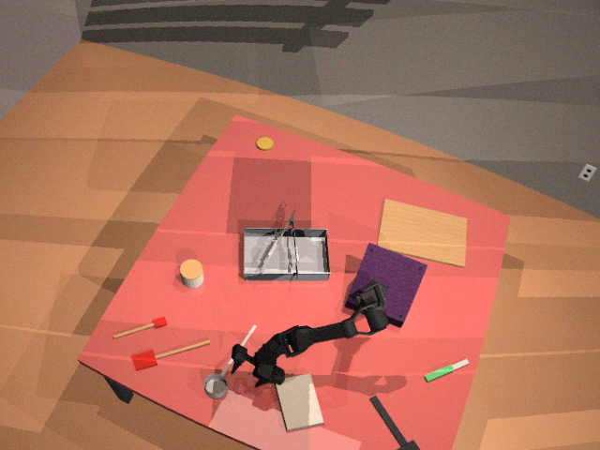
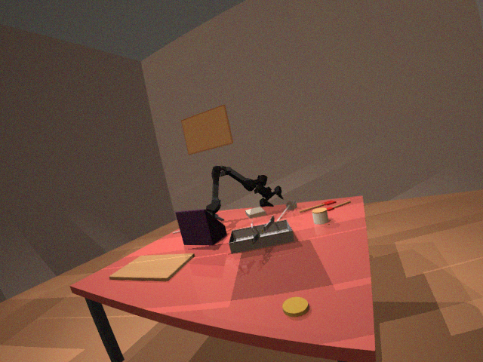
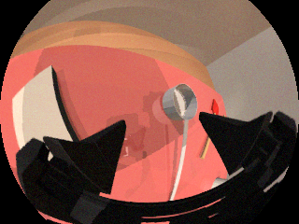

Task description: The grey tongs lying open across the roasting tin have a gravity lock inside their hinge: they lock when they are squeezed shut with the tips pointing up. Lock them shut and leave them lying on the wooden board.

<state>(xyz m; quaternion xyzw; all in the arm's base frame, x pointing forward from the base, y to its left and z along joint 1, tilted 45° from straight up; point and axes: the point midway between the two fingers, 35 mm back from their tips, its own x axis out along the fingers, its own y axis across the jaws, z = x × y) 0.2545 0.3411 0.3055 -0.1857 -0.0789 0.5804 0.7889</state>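
Right now the grey roasting tin is 52 cm to the right of my gripper tip, 9 cm ahead of it and 4 cm below it. From my gripper tip the other things lie so: black scraper: 55 cm behind, 6 cm below, 4 cm to the right; wooden board: 87 cm to the right, 35 cm behind, 6 cm below; cream block: 19 cm behind, 5 cm below, 3 cm to the right.
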